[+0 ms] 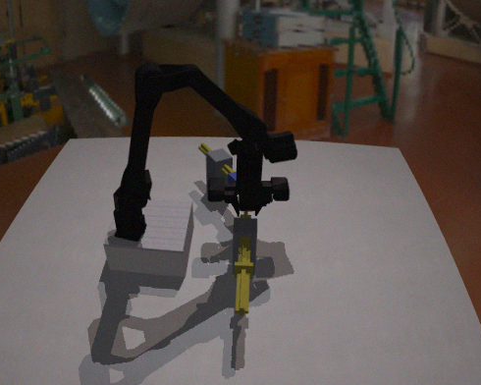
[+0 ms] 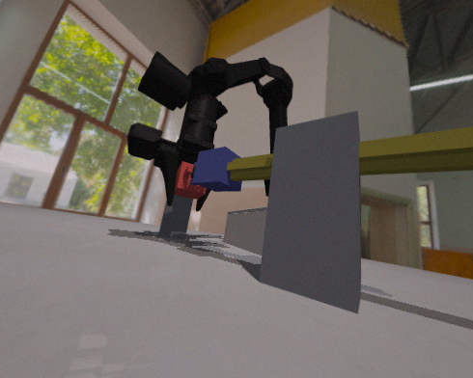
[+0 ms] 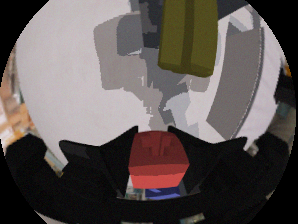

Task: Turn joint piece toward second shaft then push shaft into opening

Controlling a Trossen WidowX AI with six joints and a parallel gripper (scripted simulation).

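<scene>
My gripper tip is now 40 mm below the red square joint piece and 10 mm to the right of it.
</scene>
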